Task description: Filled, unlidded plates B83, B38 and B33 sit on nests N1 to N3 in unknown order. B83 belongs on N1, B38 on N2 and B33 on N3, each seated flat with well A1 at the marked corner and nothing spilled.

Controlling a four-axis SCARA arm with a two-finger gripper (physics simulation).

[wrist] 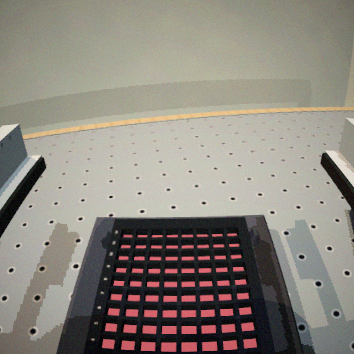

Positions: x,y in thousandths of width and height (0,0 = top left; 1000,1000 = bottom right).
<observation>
my gripper: 513,391
black well plate: 459,787
</observation>
